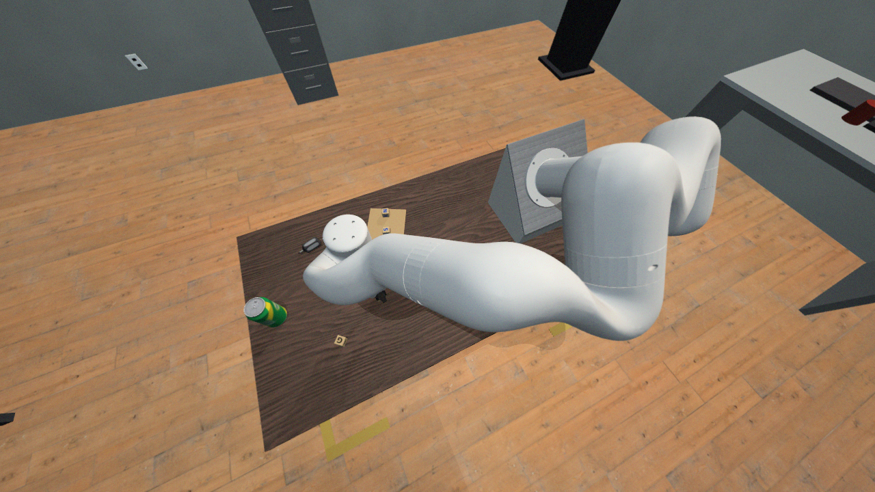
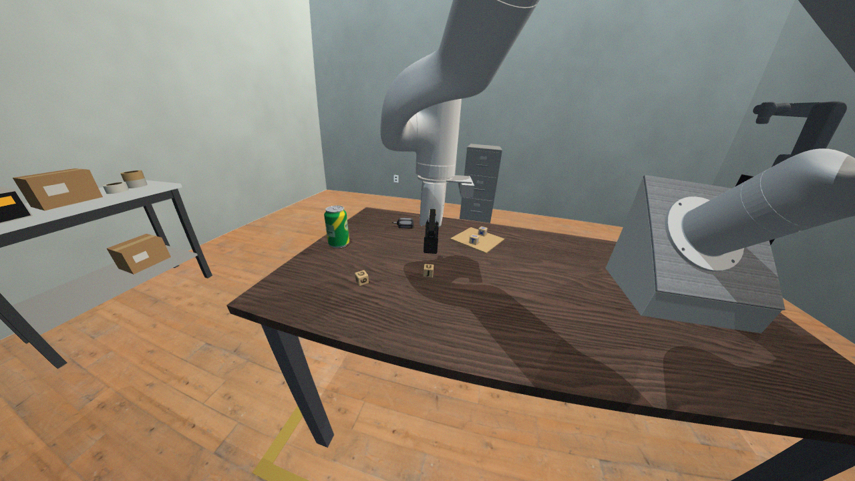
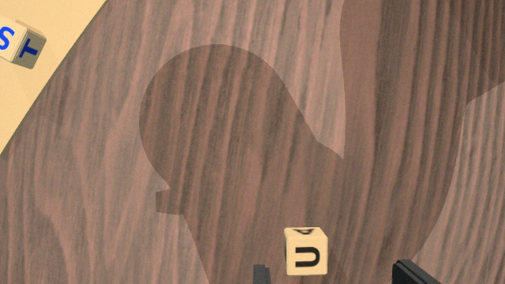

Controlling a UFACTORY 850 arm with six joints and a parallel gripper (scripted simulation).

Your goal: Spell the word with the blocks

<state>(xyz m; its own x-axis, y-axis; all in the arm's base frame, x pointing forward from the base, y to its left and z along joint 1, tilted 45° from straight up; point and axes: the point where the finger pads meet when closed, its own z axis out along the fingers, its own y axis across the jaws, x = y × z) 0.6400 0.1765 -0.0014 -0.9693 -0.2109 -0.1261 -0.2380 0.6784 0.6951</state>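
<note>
Right now my hand is 90 mm above the u block. From my hand the other things lie so: s block 90 mm behind, 230 mm to the right, 90 mm below; tan mat 100 mm behind, 270 mm to the right, 100 mm below; g block 150 mm ahead, 90 mm to the left, 90 mm below.
</note>
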